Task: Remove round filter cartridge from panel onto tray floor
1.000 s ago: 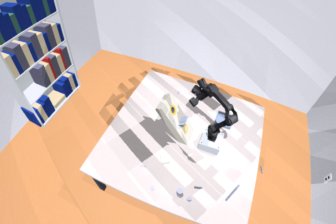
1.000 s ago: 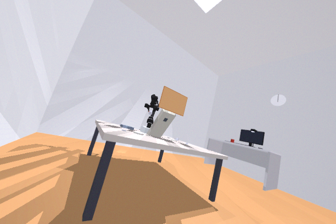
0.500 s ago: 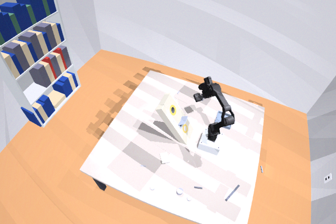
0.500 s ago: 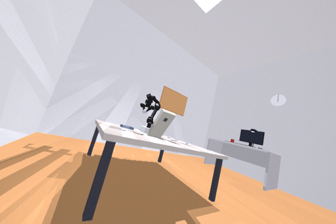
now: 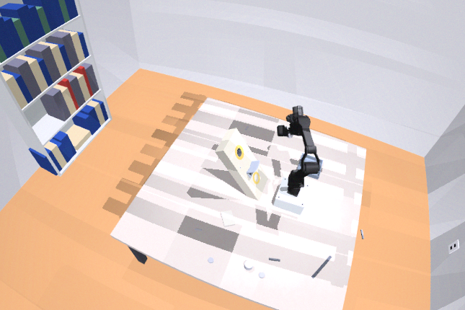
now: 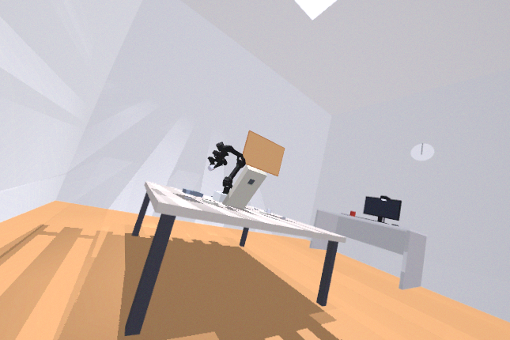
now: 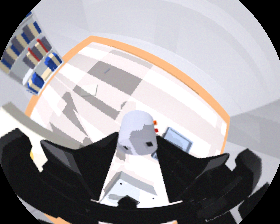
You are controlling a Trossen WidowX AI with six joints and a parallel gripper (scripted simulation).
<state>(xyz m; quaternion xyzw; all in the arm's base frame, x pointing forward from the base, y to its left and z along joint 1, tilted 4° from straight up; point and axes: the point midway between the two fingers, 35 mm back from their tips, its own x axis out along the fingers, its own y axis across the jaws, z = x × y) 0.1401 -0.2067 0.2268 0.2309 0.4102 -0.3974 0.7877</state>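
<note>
Now: gripper tip 18 cm past the blue-grey tray, 6 cm to the left of it and 25 cm above it. Round my gripper tip: round filter cartridge (right at my gripper tip); then service panel (15 cm ahead, 27 cm to the left, 9 cm below).
</note>
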